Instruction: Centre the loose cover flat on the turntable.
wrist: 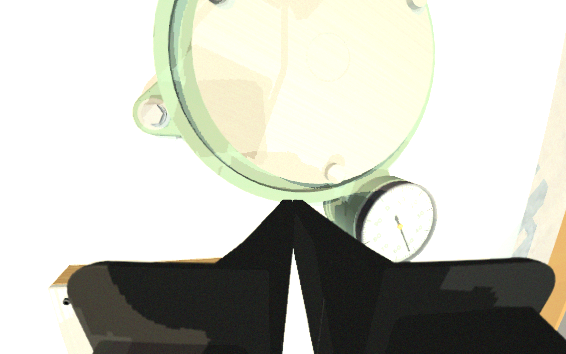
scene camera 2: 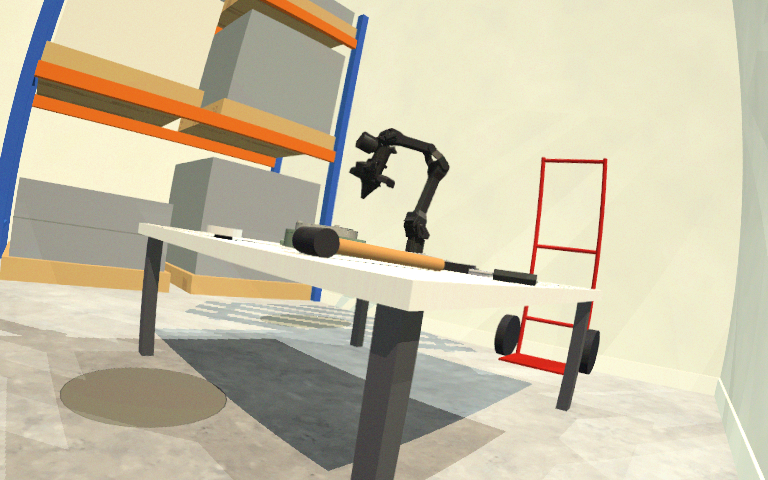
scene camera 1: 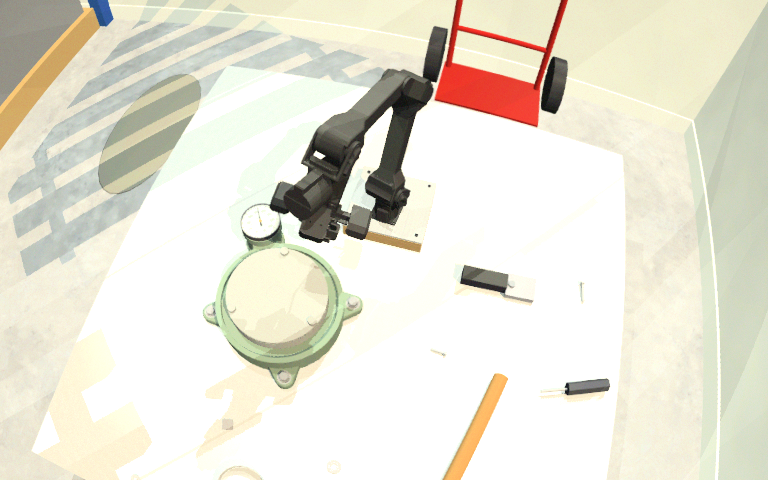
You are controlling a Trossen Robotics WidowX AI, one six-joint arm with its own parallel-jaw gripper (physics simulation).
my gripper: wrist; scene camera 2; scene camera 1 312,235
same spot on my gripper: (wrist: 350,291) = (scene camera 2: 364,181)
